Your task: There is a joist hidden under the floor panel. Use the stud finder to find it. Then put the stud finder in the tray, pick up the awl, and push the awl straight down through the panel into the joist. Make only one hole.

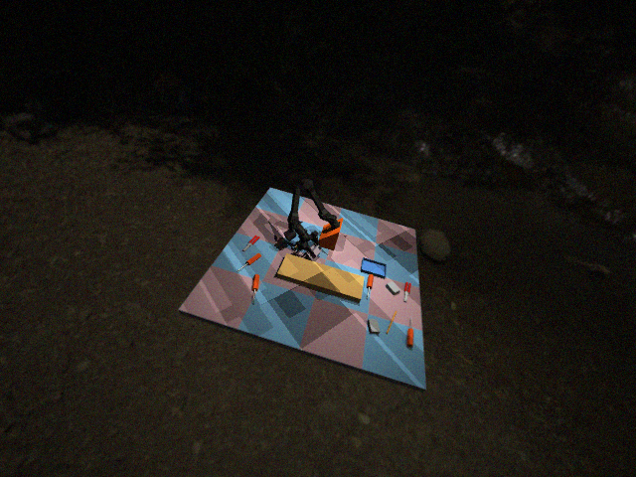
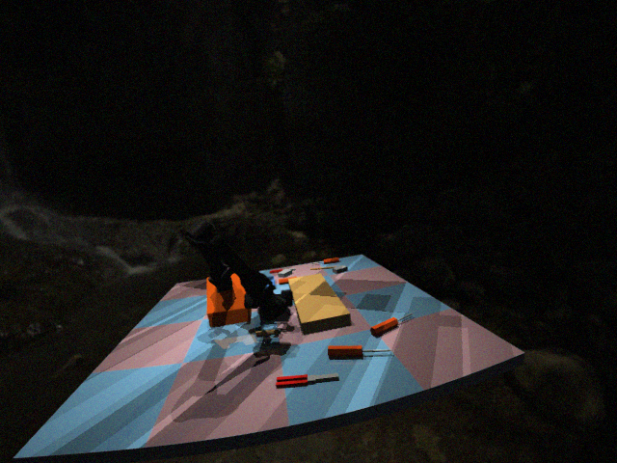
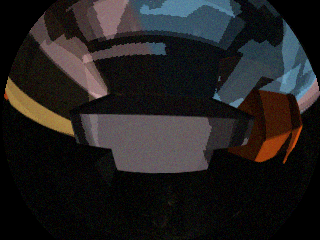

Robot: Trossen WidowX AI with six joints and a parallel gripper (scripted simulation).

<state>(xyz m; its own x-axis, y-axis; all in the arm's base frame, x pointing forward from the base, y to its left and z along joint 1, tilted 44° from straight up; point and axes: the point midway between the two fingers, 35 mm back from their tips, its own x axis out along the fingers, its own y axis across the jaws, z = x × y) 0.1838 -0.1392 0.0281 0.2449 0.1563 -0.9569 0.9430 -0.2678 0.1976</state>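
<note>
My gripper tip is 10 mm past the stud finder and 10 mm to the right of it. Round my gripper tip: awl: 20 mm behind, 140 mm to the right, 50 mm below; blue tray: 20 mm behind, 410 mm to the left, 50 mm below.
</note>
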